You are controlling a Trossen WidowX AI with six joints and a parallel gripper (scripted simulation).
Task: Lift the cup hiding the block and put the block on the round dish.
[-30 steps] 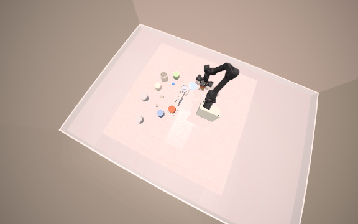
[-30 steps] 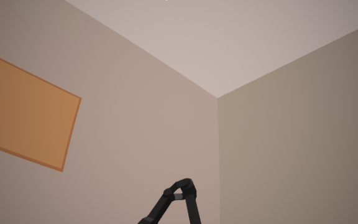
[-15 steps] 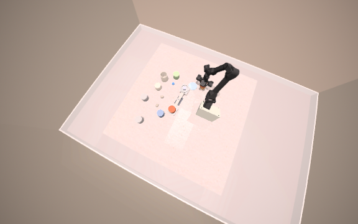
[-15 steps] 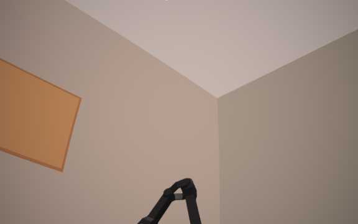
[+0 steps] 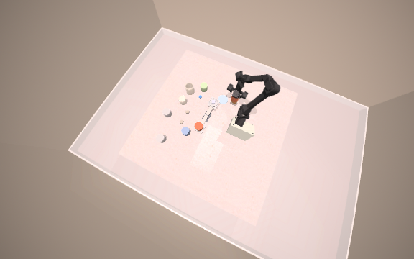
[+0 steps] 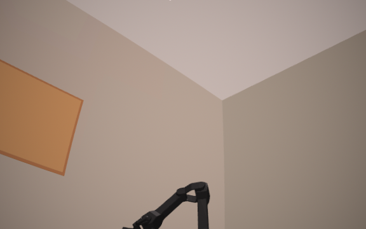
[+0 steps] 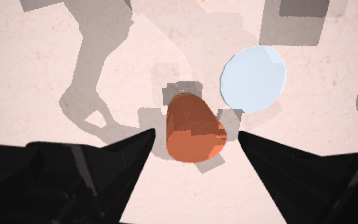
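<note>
Now: gripper tip 140 mm short of the grey block, 170 mm to the right of it and 10 mm below it. The rest, counted from my gripper tip: green cup: 310 mm ahead, 40 mm to the left, 40 mm below; balance: 140 mm ahead, 290 mm to the left, 50 mm below; pale blue round dish: 90 mm ahead, 60 mm to the left, 70 mm below.
</note>
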